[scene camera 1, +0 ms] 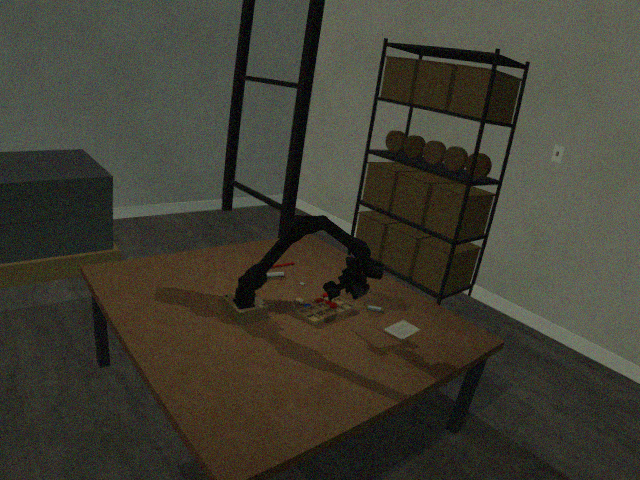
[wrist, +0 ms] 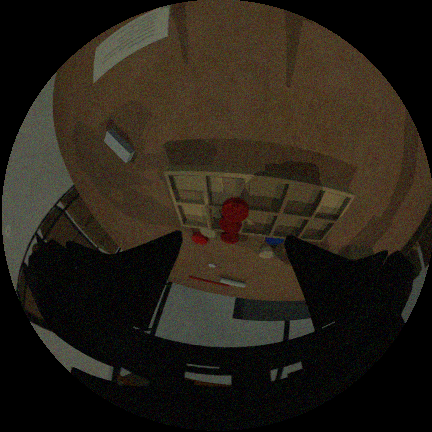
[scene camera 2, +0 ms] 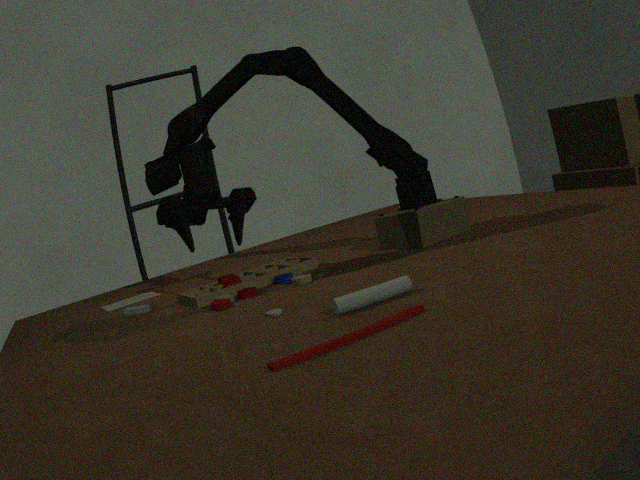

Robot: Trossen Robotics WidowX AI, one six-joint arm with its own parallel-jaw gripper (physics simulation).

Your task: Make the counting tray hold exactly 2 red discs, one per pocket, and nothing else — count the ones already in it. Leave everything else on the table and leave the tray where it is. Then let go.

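Observation:
The tan counting tray (scene camera 1: 336, 317) (scene camera 2: 188, 300) (wrist: 225, 174) has two rows of pockets. In the wrist view one red disc (wrist: 235, 209) shows over the tray near a divider, overlapping a second red disc (wrist: 230, 223); whether each lies flat in its own pocket is unclear. Two more red discs lie outside along the tray: one red disc (scene camera 2: 247, 292) (wrist: 230, 237) and another (scene camera 2: 220, 304) (wrist: 200, 238). A blue disc (scene camera 2: 283, 279) (wrist: 274, 240) and a cream disc (scene camera 2: 301, 279) (wrist: 266, 252) also lie outside. My gripper (scene camera 1: 343, 296) (scene camera 2: 216, 248) (wrist: 234, 238) is open, empty, above the tray.
Another cream disc (wrist: 207, 233) lies by the tray. A small white piece (scene camera 2: 273, 312) (wrist: 212, 265), a white cylinder (scene camera 2: 372, 294) and a red rod (scene camera 2: 346, 338) lie beyond. A grey block (scene camera 1: 374, 308) (wrist: 119, 145) and a paper sheet (scene camera 1: 402, 329) (wrist: 132, 40) lie past the tray's end.

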